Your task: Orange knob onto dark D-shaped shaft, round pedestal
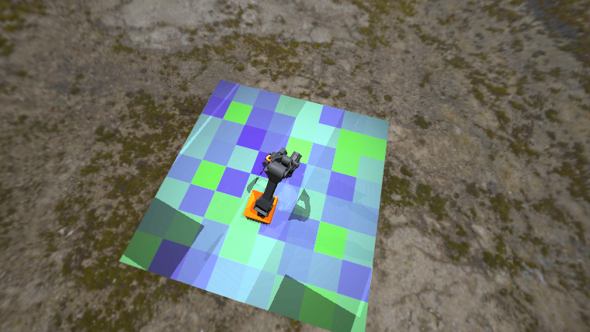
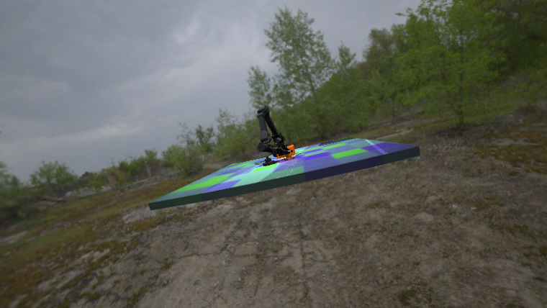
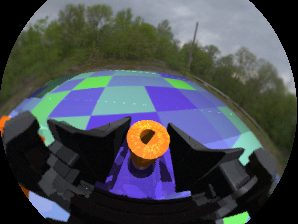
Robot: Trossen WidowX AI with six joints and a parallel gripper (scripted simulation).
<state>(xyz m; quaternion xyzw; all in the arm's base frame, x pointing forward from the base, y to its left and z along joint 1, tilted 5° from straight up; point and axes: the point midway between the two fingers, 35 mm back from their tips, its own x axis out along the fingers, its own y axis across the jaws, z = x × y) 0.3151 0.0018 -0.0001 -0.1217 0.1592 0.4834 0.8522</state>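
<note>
The orange knob lies 20 mm to the right of my gripper tip, 20 mm below it and 10 mm behind it. The rest, counted from my gripper tip: round pedestal 170 mm to the right, 20 mm below, 10 mm behind.
</note>
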